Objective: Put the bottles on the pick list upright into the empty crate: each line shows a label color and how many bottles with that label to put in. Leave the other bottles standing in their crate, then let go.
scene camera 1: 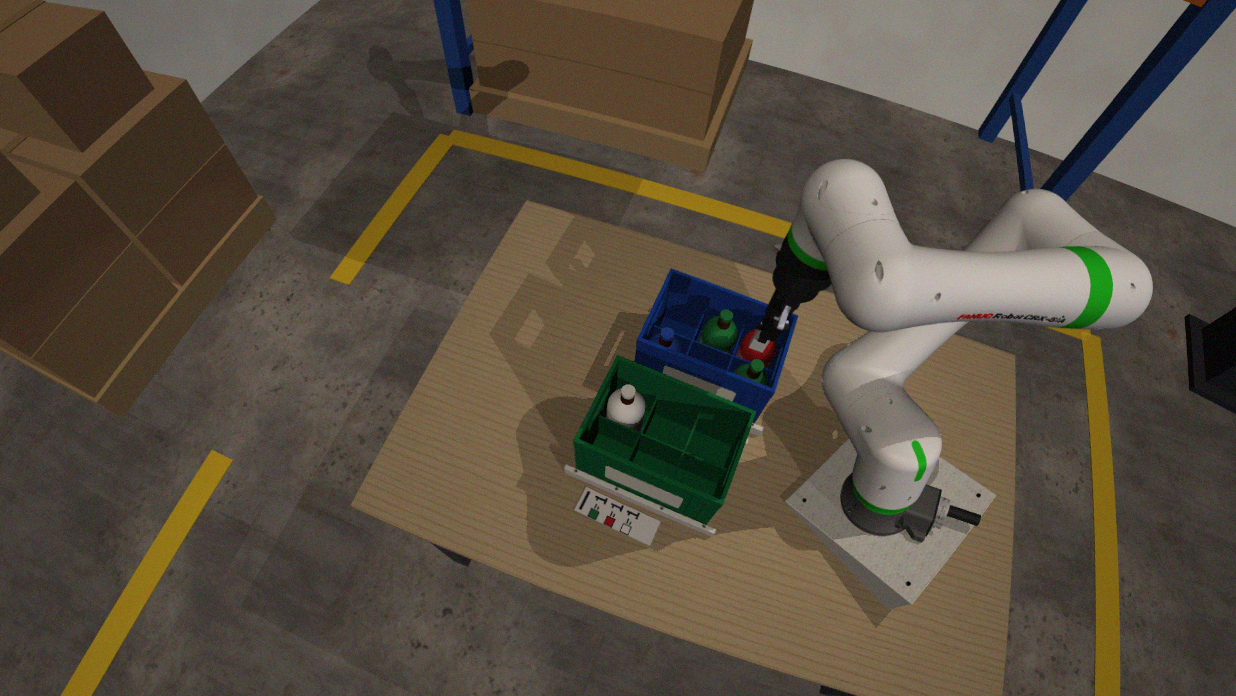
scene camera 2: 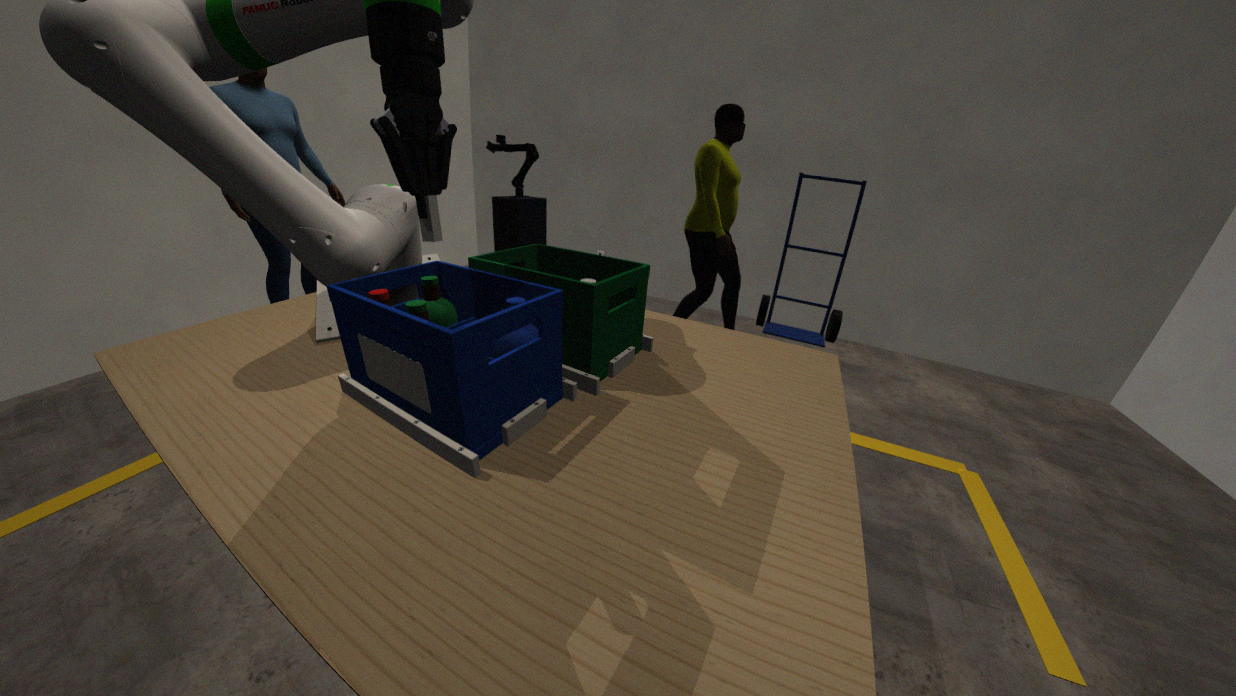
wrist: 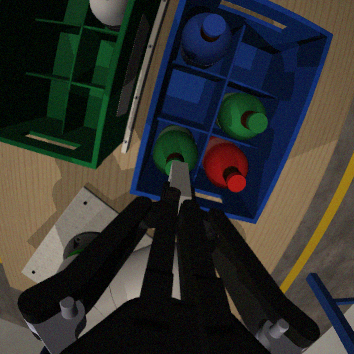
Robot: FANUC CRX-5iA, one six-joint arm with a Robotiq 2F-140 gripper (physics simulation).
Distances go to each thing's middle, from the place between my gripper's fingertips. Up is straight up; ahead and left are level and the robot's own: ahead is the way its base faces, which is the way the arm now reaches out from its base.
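Labels:
As for the red bottle (wrist: 225,165), my hand is 14 cm above it, 1 cm past it and 9 cm to the left of it. The blue bottle (wrist: 205,39) sits 14 cm below my hand, 16 cm ahead of it and 2 cm to the left of it, while the white bottle (scene camera 1: 626,405) is 14 cm below my hand, 17 cm ahead of it and 16 cm to the left of it. The pick list (scene camera 1: 592,504) lies a good way below my hand, a good way ahead of it and far to the left of it.

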